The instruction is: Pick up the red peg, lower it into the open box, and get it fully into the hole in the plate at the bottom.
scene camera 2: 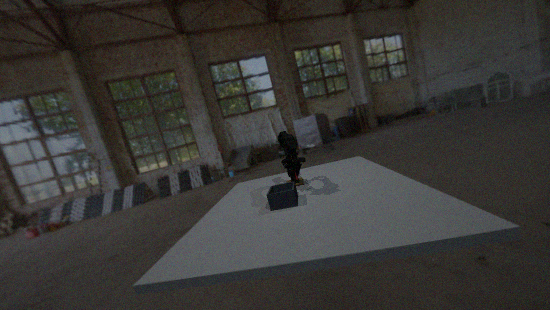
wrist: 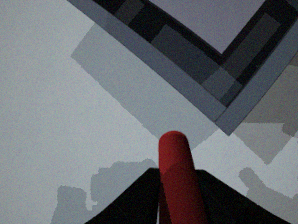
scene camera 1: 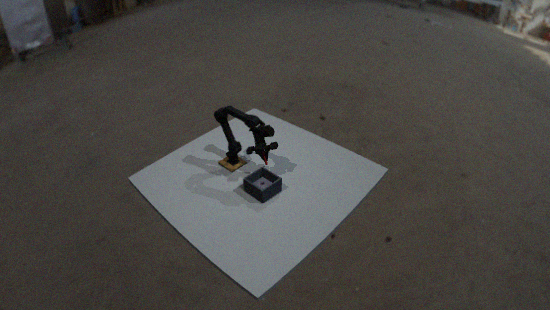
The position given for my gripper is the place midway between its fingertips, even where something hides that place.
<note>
In view: my gripper (wrist: 175, 179) and a dark grey box (scene camera 1: 273, 189).
The dark grey box also shows in scene camera 2 (scene camera 2: 285, 195).
</note>
